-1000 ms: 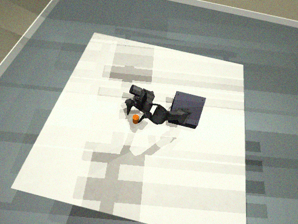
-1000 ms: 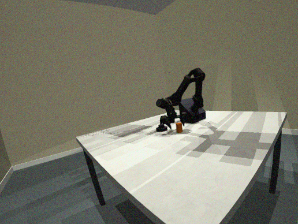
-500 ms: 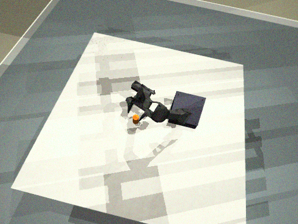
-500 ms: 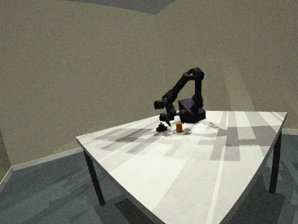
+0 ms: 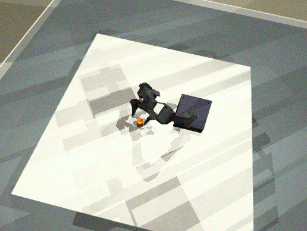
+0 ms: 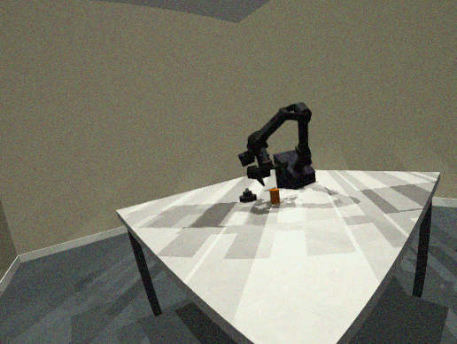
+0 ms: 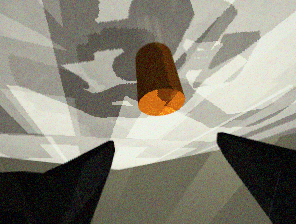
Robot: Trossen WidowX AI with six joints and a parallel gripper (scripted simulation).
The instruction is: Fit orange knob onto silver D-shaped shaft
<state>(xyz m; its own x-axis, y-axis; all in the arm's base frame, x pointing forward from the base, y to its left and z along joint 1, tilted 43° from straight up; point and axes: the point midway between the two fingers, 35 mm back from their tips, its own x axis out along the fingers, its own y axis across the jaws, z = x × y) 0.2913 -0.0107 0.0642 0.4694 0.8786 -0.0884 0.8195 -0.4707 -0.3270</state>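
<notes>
Right now my gripper tip is 40 mm above the orange knob, 10 mm to the left of it and 10 mm past it. From my gripper tip the other things lie so: round pedestal (170 mm to the right, 60 mm below, 10 mm behind).
</notes>
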